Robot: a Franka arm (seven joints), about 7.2 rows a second.
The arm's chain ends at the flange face. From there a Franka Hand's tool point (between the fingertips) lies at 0.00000 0.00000 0.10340 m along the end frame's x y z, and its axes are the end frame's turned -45 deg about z.
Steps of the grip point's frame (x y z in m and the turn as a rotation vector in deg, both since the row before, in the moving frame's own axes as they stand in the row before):
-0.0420 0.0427 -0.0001 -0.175 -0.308 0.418
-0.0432 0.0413 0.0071 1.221 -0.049 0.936
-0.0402 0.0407 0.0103 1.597 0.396 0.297
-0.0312 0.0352 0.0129 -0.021 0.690 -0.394
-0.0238 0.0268 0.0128 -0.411 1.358 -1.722
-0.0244 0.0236 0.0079 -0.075 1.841 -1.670
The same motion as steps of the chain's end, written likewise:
0.0007 0.0593 -0.0001 -0.342 -0.094 0.418
0.0003 0.0613 0.0071 0.829 -0.898 0.936
0.0019 0.0598 0.0103 1.409 -0.849 0.297
0.0019 0.0478 0.0129 0.473 0.503 -0.394
-0.0001 0.0370 0.0128 0.670 1.251 -1.722
-0.0030 0.0362 0.0080 1.249 1.355 -1.670

